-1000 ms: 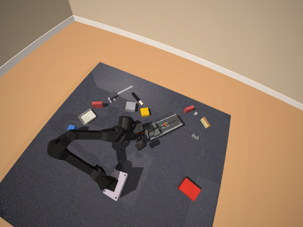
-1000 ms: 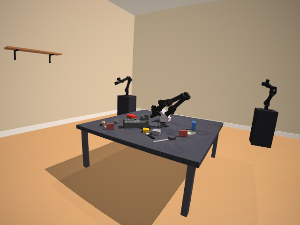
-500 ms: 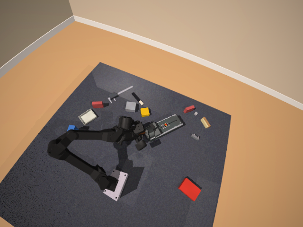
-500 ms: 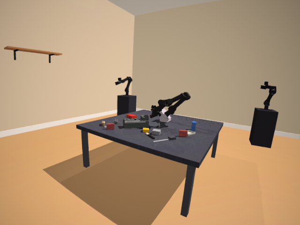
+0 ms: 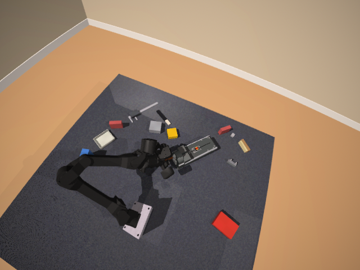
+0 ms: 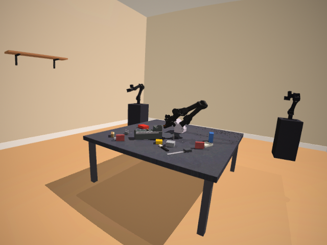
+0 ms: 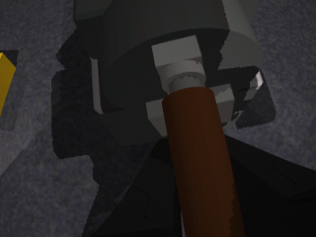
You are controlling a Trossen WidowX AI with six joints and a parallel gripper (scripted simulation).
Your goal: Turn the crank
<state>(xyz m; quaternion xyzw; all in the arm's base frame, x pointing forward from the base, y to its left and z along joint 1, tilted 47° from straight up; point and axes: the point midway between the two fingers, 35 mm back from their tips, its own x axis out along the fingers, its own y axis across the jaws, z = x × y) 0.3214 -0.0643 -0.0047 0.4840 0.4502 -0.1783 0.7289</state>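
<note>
My gripper tip is now 1 cm past the brown crank handle, 1 cm to the right of it and 2 cm below it. The rest, counted from my gripper tip: grey block: 20 cm ahead, 17 cm to the left, 8 cm below; then yellow block: 20 cm ahead, 5 cm to the left, 8 cm below; then red pointer: 11 cm ahead, 12 cm to the right, 1 cm below.
</note>
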